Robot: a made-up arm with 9 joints.
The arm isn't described. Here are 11 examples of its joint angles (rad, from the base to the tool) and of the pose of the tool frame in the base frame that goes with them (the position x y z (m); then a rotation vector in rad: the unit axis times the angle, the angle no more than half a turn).
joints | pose
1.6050 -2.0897 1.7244 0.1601 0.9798 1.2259 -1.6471 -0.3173 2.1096 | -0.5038 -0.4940 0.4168 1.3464 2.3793 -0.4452
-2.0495 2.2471 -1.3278 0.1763 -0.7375 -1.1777 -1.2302 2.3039 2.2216 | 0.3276 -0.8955 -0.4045 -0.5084 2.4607 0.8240
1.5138 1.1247 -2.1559 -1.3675 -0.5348 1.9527 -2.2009 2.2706 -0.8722 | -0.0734 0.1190 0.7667 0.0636 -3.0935 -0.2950
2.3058 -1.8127 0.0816 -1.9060 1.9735 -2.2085 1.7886 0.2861 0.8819 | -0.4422 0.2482 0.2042 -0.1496 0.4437 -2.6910
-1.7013 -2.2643 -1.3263 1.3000 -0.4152 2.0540 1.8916 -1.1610 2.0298 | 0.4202 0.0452 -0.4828 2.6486 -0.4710 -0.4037
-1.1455 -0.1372 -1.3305 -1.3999 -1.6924 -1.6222 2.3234 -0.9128 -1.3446 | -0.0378 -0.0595 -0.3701 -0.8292 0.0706 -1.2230
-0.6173 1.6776 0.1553 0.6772 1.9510 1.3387 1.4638 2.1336 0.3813 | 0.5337 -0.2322 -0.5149 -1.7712 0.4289 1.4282
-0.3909 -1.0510 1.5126 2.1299 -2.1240 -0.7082 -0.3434 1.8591 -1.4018 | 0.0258 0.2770 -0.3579 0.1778 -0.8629 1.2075
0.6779 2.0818 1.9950 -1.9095 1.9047 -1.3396 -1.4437 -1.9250 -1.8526 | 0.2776 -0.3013 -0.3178 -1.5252 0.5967 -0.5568
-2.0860 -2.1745 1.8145 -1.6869 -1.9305 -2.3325 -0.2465 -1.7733 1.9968 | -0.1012 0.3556 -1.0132 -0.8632 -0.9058 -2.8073
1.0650 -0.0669 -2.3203 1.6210 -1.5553 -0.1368 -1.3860 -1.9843 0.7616 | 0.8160 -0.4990 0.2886 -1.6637 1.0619 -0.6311
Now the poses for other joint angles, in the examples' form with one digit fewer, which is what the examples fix.
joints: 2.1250 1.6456 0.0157 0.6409 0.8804 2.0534 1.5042 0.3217 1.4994
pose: -0.054 -0.442 0.975 -0.425 -0.879 0.822
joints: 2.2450 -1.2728 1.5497 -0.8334 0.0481 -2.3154 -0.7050 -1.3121 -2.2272
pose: 0.300 0.671 0.107 -0.235 1.221 -1.851
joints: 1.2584 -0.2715 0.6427 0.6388 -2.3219 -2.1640 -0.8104 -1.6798 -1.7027
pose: 0.361 -0.290 -0.026 -1.886 0.575 -0.919
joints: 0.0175 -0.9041 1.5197 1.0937 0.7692 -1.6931 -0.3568 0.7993 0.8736
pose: 1.145 -0.183 -0.637 -1.206 1.175 0.250
